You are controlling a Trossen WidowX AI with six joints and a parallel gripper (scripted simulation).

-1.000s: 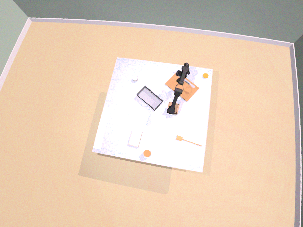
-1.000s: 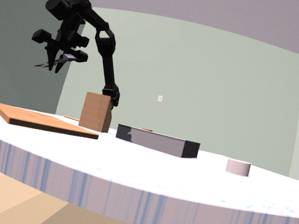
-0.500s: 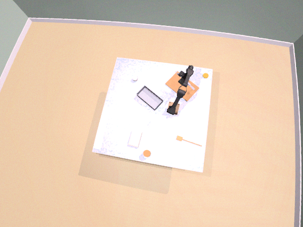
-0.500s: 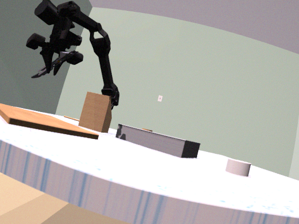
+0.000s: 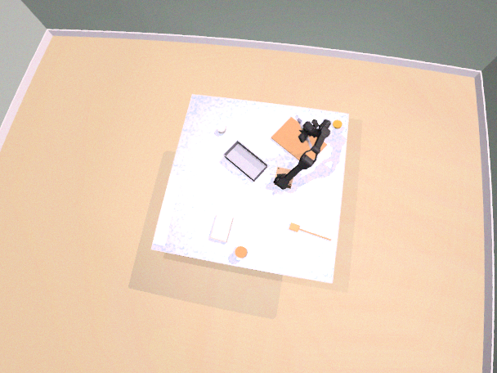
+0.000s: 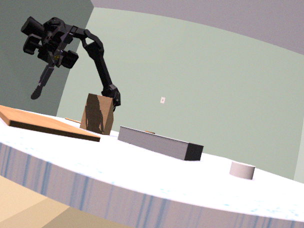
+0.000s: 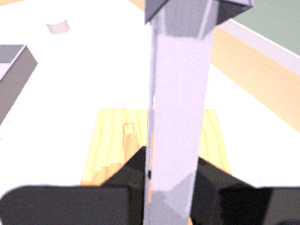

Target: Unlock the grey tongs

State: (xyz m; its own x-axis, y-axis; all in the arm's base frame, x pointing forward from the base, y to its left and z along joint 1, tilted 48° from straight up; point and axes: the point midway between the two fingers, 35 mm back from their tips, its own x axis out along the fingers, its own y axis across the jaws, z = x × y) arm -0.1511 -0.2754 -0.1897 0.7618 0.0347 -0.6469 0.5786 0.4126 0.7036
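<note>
The wooden board is 18 cm below my gripper tip, 1 cm to the left of it and 1 cm behind it. Also, from my gripper tip: grey roasting tin: 39 cm ahead, 20 cm to the left, 16 cm below; white cylinder: 60 cm ahead, 17 cm below, 7 cm to the right; orange disc: 31 cm behind, 18 cm below, 15 cm to the right.
</note>
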